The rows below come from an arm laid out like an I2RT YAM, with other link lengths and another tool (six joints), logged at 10 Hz.
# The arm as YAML. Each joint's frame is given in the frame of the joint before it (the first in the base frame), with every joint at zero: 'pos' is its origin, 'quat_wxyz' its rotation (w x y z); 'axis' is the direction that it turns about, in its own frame. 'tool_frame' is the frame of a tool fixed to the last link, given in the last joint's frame.
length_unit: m
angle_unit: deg
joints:
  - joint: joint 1
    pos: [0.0, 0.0, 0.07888]
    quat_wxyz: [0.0, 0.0, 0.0, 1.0]
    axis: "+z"
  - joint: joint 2
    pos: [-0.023, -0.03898, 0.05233]
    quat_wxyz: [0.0, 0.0, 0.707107, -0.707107]
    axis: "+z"
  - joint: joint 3
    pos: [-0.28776, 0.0, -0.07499]
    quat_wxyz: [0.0, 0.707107, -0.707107, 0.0]
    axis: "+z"
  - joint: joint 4
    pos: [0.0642, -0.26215, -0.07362]
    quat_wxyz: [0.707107, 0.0, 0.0, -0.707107]
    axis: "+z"
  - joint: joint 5
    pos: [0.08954, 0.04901, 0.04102]
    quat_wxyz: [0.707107, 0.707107, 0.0, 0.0]
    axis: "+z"
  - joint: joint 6
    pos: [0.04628, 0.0, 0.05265]
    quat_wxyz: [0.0, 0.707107, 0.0, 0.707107]
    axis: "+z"
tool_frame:
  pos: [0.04, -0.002, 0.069]
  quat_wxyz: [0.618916, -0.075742, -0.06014, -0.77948]
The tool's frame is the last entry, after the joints.
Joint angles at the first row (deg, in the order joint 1, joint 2, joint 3, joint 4, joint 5, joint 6):
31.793 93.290 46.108 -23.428 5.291 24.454
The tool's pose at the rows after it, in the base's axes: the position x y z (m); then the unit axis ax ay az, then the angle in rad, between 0 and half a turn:
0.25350 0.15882 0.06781 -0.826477 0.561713 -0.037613 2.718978
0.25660 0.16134 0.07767 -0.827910 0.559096 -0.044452 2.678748
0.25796 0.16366 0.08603 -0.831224 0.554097 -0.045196 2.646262
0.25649 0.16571 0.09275 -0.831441 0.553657 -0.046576 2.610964
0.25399 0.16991 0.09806 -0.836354 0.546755 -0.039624 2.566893
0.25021 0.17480 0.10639 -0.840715 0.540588 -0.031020 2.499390
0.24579 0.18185 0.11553 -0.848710 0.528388 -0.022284 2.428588
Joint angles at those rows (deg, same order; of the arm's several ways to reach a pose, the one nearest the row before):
31.858 92.020 45.815 -22.058 5.104 24.575
31.870 90.118 45.867 -21.568 4.839 24.427
31.857 88.571 45.989 -21.436 4.047 23.996
32.065 86.656 45.319 -20.802 3.482 24.399
32.338 84.935 44.416 -19.559 1.747 24.280
32.558 82.152 42.895 -17.614 -0.630 24.582
33.215 79.424 41.480 -15.439 -2.996 24.707

